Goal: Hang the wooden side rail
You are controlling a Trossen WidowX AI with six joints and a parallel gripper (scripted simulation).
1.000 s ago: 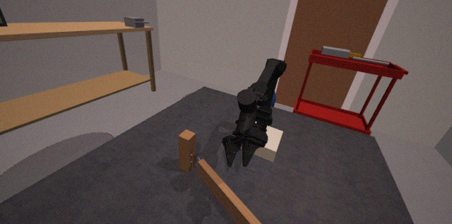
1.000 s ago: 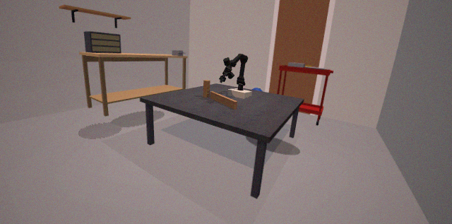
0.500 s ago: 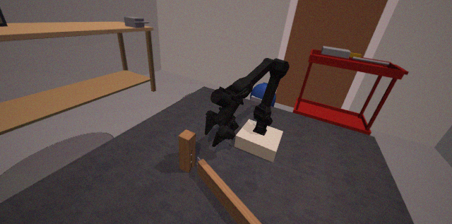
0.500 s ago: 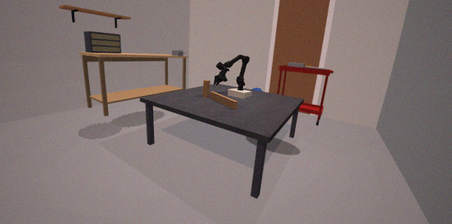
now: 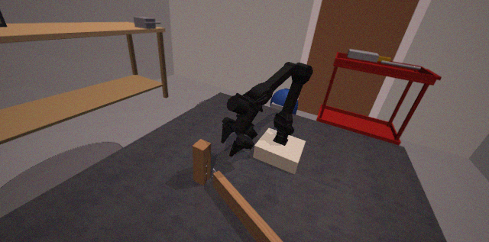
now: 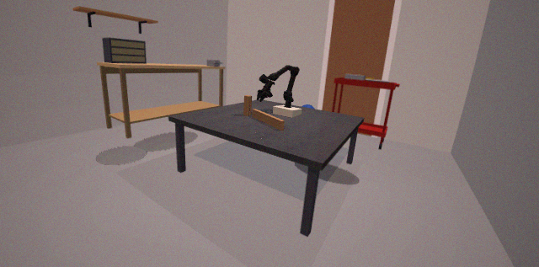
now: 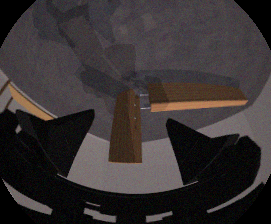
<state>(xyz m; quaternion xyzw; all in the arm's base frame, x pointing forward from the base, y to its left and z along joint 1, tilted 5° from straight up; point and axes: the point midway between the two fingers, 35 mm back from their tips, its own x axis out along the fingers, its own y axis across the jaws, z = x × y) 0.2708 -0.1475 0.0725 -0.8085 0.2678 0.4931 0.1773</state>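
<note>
Right now the wooden headboard post is 80 mm ahead of my gripper tip, 60 mm to the right of it and 40 mm below it.
</note>
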